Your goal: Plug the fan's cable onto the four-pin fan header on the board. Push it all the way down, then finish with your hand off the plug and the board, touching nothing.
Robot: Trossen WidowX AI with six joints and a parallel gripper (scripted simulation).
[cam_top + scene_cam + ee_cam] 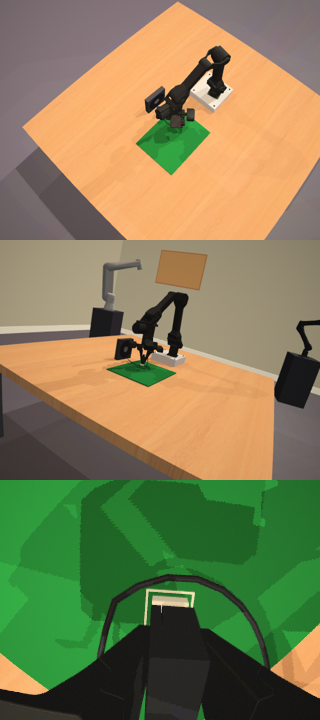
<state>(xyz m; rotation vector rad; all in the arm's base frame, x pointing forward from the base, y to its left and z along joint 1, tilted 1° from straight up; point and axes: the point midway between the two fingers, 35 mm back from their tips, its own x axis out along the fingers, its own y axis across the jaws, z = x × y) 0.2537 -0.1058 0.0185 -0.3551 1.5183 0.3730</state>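
Right now my gripper tip is 1 cm past the dark plug and 1 cm below it. Round my gripper tip: black fan (4 cm behind, 13 cm to the right, 3 cm above); then green board (7 cm ahead, 4 cm to the left, 4 cm below); then white four-pin fan header (1 cm behind, 3 cm below).
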